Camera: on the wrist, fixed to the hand. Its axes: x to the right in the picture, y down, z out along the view.
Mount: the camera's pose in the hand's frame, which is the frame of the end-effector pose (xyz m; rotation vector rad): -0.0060 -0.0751 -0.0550 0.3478 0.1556 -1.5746
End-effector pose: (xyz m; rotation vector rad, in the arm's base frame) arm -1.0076 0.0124 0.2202 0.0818 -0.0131 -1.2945
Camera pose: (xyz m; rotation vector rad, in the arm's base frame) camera -1.0783 0.0008 0.1605 0.5741 -0.0458 -2.8441
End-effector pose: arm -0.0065 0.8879 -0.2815 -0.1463 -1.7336 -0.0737
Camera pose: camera 0.0377 0.8060 -0.2757 1.4467 -1.2915 -0.8814
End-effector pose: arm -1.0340 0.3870 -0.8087 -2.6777 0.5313 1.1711
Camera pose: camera -0.9716 0.4416 -0.7660 -1.8654 -1.0876 0.2962
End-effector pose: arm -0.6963 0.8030 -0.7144 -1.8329 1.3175 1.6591
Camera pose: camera -0.6031 0.8022 -0.7188 -1.8235 -0.0739 0.3863
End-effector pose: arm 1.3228 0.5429 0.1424 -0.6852 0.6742 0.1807
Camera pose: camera 1.3174 0.4505 0.1540 -0.7214 0.1482 -1.4151
